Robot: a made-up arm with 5 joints.
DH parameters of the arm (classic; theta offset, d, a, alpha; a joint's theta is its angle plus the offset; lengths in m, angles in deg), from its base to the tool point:
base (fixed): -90 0.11 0.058 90
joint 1: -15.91 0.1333 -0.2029 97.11
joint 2: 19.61 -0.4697 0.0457 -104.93
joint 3: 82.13 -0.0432 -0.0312 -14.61
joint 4: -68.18 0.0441 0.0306 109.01
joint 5: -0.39 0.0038 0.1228 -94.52
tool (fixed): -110.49 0.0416 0 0
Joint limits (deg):
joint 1: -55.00..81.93
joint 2: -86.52..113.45
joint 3: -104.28..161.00
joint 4: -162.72..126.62
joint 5: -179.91..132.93
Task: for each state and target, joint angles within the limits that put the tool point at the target. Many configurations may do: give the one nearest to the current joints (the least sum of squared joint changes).
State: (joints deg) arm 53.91 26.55 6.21 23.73 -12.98
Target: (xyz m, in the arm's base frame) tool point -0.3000 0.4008 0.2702
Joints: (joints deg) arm 79.43 13.02 -8.27 11.81 -24.32
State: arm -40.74 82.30 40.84 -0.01 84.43
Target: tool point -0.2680 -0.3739 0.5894
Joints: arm -54.36 74.84 47.65 4.17 67.29
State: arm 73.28 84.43 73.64 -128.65 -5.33
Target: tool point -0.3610 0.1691 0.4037
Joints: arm 21.01 63.37 74.62 -132.18 -18.00
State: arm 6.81 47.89 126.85 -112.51 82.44
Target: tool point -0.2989 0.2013 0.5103
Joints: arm 17.08 36.47 119.82 -106.30 105.36
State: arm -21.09 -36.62 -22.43 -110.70 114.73
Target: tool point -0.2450 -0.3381 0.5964
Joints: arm -31.24 -40.73 -23.00 -116.51 119.94
